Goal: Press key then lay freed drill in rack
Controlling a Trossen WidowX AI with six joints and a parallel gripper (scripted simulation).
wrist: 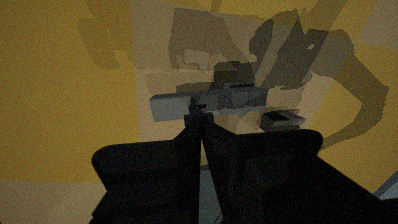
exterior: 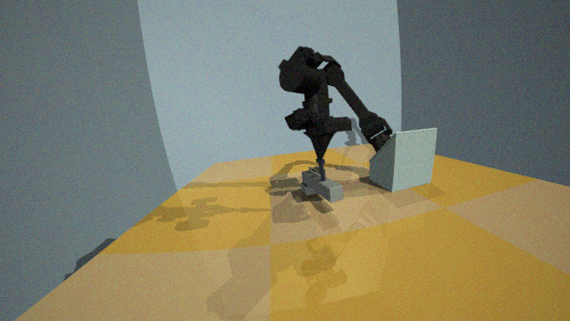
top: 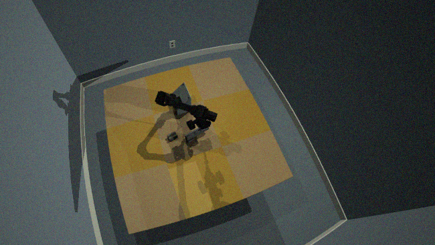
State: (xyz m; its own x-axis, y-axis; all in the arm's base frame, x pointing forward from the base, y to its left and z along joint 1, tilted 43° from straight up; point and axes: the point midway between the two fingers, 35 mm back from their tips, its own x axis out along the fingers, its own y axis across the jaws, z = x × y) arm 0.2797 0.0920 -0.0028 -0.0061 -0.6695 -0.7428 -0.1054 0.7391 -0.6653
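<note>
Right now my gripper tip is 30 mm above the dark key. Round my gripper tip: grey block (90 mm below, 30 mm to the right); drill (80 mm below, 50 mm to the right); low box (200 mm to the right, 110 mm below, 60 mm behind).
</note>
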